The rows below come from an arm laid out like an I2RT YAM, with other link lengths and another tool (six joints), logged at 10 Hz.
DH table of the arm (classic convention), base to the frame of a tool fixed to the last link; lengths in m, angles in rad. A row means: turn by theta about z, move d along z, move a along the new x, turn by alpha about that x. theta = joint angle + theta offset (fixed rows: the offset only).
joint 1: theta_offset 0; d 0.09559; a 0.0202; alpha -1.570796
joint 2: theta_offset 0; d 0; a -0.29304; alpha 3.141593
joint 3: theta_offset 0.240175; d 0; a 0.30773; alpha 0
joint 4: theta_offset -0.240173; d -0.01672; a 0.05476; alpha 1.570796
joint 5: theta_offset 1.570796; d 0.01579; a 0; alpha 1.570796
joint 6: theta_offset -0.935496; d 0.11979; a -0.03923; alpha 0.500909
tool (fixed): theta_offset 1.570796; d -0.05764; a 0; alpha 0
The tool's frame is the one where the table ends.
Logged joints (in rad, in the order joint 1, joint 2, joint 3, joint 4, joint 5, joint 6), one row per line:
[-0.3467, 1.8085, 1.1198, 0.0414, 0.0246, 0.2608]
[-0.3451, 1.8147, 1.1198, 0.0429, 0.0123, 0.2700]
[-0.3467, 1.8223, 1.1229, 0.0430, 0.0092, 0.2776]
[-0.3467, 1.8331, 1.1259, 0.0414, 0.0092, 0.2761]
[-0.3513, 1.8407, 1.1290, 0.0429, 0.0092, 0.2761]
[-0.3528, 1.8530, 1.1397, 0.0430, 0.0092, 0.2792]
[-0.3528, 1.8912, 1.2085, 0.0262, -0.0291, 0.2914]
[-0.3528, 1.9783, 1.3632, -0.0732, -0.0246, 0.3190]
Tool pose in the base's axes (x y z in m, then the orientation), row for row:
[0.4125, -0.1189, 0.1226, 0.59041, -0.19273, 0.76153, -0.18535]
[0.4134, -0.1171, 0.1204, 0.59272, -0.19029, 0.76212, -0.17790]
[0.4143, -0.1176, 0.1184, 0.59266, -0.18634, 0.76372, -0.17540]
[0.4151, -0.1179, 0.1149, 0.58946, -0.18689, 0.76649, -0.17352]
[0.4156, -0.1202, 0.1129, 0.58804, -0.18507, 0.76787, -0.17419]
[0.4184, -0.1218, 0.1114, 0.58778, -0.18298, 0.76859, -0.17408]
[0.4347, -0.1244, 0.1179, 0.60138, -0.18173, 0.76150, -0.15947]
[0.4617, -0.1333, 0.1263, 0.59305, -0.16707, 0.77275, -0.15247]
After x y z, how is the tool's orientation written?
As a quaternion, w x y z.
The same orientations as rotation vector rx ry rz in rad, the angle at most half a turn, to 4 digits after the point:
[-0.4486, 1.7724, -0.4314]
[-0.4425, 1.7721, -0.4137]
[-0.4333, 1.7758, -0.4078]
[-0.4351, 1.7846, -0.4040]
[-0.4312, 1.7889, -0.4058]
[-0.4263, 1.7908, -0.4056]
[-0.4211, 1.7643, -0.3695]
[-0.3884, 1.7965, -0.3545]

